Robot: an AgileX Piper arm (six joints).
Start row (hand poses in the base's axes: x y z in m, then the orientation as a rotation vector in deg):
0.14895 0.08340 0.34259 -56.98 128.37 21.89
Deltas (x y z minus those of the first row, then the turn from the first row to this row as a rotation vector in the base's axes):
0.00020 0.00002 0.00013 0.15 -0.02 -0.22
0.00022 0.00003 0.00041 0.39 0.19 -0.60
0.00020 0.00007 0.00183 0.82 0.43 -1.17
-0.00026 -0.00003 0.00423 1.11 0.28 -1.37
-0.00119 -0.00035 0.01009 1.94 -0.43 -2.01
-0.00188 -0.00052 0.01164 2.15 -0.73 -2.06
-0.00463 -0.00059 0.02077 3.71 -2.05 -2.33
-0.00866 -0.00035 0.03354 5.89 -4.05 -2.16
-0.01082 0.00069 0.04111 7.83 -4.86 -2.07
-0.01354 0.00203 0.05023 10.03 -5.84 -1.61
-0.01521 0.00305 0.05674 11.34 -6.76 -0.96
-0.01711 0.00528 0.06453 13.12 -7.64 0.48
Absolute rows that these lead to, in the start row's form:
0.14915 0.08342 0.34272 -56.65 128.38 21.94
0.14917 0.08343 0.34300 -56.09 128.63 22.16
0.14915 0.08347 0.34442 -55.21 128.91 22.51
0.14869 0.08337 0.34682 -54.82 128.74 22.65
0.14776 0.08305 0.35268 -53.65 128.02 22.85
0.14707 0.08288 0.35423 -53.48 127.69 22.88
0.14432 0.08281 0.36336 -52.36 125.98 23.67
0.14029 0.08305 0.37613 -51.42 123.22 24.88
0.13813 0.08409 0.38370 -50.51 121.64 26.47
0.13541 0.08543 0.39282 -49.87 119.63 28.35
0.13374 0.08645 0.39933 -49.90 117.99 29.42
0.13184 0.08868 0.40712 -50.54 115.84 31.30

